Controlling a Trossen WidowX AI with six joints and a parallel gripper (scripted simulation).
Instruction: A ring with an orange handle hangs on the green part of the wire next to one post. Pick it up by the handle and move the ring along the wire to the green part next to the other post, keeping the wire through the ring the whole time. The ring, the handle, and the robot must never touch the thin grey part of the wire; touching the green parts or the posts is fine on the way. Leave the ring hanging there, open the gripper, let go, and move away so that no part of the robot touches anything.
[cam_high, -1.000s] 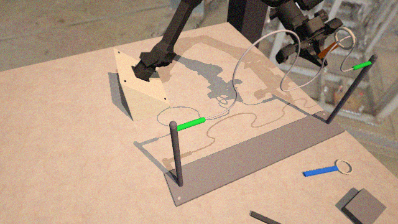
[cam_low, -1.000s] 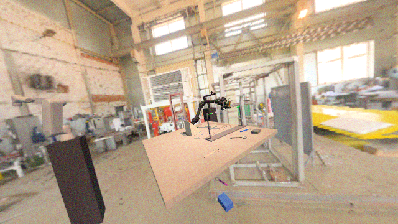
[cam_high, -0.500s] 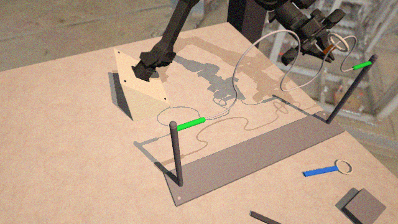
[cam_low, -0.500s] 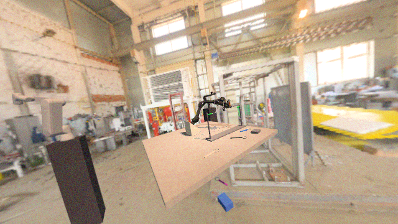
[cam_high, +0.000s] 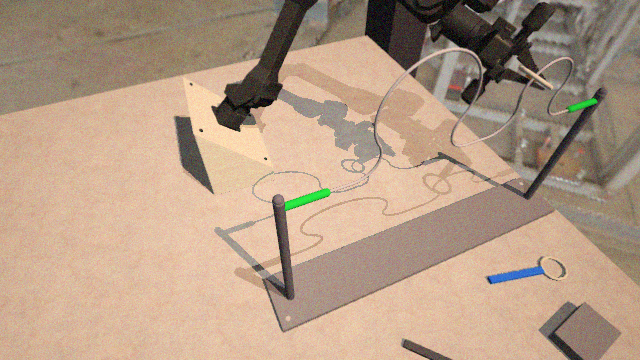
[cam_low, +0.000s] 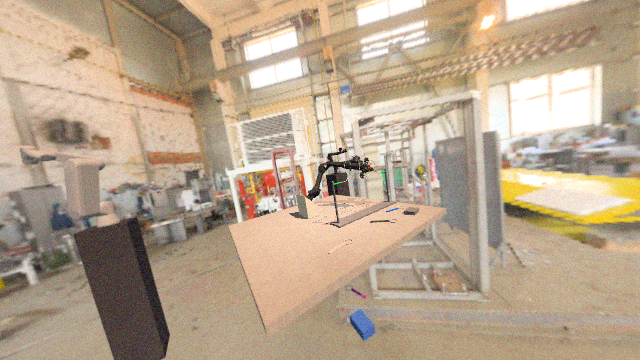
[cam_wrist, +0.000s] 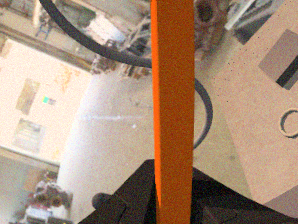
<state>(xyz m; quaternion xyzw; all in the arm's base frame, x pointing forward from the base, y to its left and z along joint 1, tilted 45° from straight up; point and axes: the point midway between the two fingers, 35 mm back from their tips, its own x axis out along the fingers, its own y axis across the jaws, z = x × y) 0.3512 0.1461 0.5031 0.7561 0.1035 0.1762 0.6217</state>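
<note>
My gripper tip is 10 mm short of the orange-handled ring, 70 mm to the left of it and 40 mm below it. Round my gripper tip: dark-handled ring 260 mm ahead, 280 mm to the right, 320 mm below; blue-handled ring 180 mm ahead, 20 mm to the right, 320 mm below; grey block 320 mm ahead, 50 mm to the right, 320 mm below.
</note>
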